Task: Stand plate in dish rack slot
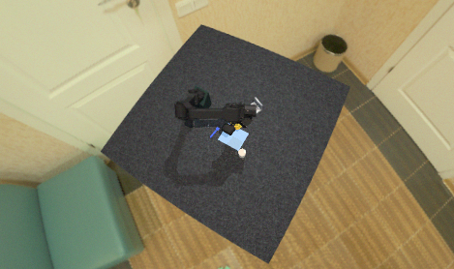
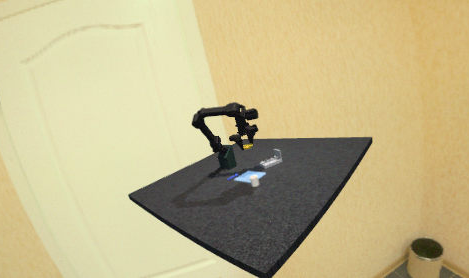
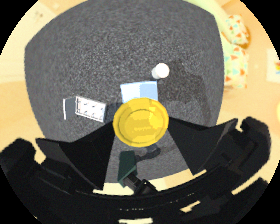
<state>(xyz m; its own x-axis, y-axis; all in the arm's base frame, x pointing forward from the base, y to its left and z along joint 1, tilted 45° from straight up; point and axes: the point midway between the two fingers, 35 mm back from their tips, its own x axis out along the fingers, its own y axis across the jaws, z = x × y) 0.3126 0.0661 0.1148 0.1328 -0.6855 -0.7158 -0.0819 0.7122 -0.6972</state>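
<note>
Right now my gripper tip is 18 cm to the right of the grey dish rack, 16 cm above it and 4 cm past it. From my gripper tip the other things lie so: light blue mat: 18 cm below, 2 cm to the right, 1 cm behind; white cup: 16 cm below, 10 cm ahead, 8 cm to the right; yellow plate: 1 cm above.
</note>
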